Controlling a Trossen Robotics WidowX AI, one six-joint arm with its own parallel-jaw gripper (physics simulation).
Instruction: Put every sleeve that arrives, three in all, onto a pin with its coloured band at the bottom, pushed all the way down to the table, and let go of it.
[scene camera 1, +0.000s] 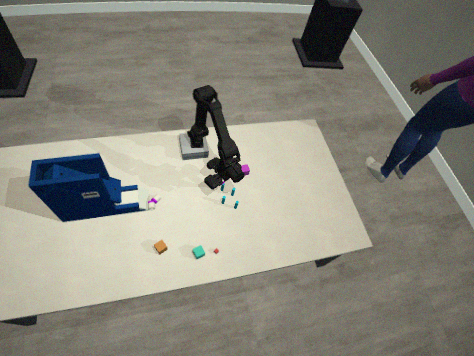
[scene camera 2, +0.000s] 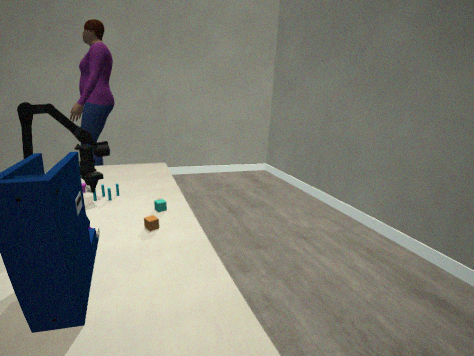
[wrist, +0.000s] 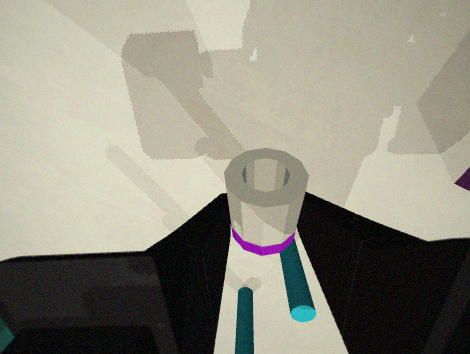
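Observation:
My gripper (wrist: 260, 200) (scene camera 1: 222, 181) (scene camera 2: 93, 189) is shut on a whitish sleeve (wrist: 265, 217). In the wrist view the sleeve's open end faces the camera and its purple band is at the lower, far end. Table colour shows through its bore, and no pin shows inside it. Several thin teal pins (scene camera 1: 233, 191) (scene camera 2: 109, 194) (wrist: 245, 320) stand bare on the table; the sleeve is close to them, above the table. Another teal pin (wrist: 300, 290) passes behind the band in the wrist view. White-and-purple sleeve material (scene camera 1: 153, 201) lies at the chute's mouth; how many sleeves is unclear.
A big blue dispenser (scene camera 1: 82, 202) (scene camera 2: 45, 240) with two rails stands at the left. A magenta cube (scene camera 1: 245, 169) (scene camera 2: 83, 186) is beside the gripper. An orange cube (scene camera 1: 160, 247) (scene camera 2: 151, 223), a teal cube (scene camera 1: 199, 252) (scene camera 2: 160, 205) and a small red cube (scene camera 1: 216, 251) lie near the front edge.

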